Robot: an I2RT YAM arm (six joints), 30 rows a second.
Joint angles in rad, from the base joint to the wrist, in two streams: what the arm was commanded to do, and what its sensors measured. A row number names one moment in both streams.
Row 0, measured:
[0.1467, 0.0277, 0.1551, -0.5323, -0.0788, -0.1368]
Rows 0 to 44, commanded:
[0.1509, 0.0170, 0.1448, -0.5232, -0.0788, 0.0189]
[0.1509, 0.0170, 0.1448, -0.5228, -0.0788, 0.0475]
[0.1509, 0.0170, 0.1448, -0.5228, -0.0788, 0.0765]
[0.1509, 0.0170, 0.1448, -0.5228, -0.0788, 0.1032]
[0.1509, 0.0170, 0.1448, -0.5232, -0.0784, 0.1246]
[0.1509, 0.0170, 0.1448, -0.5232, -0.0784, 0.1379]
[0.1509, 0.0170, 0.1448, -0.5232, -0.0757, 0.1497]
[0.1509, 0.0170, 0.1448, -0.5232, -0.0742, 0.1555]
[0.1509, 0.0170, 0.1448, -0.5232, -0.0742, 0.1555]
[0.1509, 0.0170, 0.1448, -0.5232, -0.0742, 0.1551]
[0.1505, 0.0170, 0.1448, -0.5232, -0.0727, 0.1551]
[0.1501, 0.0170, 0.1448, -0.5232, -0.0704, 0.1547]
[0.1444, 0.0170, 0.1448, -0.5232, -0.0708, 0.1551]
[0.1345, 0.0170, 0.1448, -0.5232, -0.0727, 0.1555]
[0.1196, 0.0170, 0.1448, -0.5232, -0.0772, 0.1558]
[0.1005, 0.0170, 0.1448, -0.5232, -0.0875, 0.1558]
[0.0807, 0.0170, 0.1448, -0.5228, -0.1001, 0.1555]
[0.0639, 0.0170, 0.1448, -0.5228, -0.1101, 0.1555]
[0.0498, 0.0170, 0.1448, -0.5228, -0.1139, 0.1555]
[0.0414, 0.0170, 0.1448, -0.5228, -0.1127, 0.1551]
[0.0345, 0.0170, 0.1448, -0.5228, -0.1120, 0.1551]
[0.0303, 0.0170, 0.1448, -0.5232, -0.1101, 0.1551]
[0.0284, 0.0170, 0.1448, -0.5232, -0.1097, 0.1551]
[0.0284, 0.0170, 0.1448, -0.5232, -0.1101, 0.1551]
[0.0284, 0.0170, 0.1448, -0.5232, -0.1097, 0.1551]
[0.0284, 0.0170, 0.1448, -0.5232, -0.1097, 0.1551]
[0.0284, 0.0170, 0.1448, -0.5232, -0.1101, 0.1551]
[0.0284, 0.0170, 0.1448, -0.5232, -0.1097, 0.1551]
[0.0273, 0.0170, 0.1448, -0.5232, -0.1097, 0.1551]
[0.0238, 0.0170, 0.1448, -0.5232, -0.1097, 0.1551]
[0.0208, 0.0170, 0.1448, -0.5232, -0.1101, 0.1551]
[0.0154, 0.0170, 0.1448, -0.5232, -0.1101, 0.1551]
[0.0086, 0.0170, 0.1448, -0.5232, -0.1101, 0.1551]
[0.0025, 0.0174, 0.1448, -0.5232, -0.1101, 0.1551]
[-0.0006, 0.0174, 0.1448, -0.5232, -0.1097, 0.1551]
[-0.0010, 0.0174, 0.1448, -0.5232, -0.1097, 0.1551]
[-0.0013, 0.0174, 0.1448, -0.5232, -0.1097, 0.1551]
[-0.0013, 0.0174, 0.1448, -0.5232, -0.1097, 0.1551]
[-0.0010, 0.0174, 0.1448, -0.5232, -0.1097, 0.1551]
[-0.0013, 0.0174, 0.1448, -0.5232, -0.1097, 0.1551]
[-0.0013, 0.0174, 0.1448, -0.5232, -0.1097, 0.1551]
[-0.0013, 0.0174, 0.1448, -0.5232, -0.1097, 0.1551]
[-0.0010, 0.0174, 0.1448, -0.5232, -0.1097, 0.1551]
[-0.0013, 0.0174, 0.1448, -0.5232, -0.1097, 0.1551]
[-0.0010, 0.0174, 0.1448, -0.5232, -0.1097, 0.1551]
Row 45, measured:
[0.0021, 0.0277, 0.1551, -0.5301, -0.1051, 0.1387]
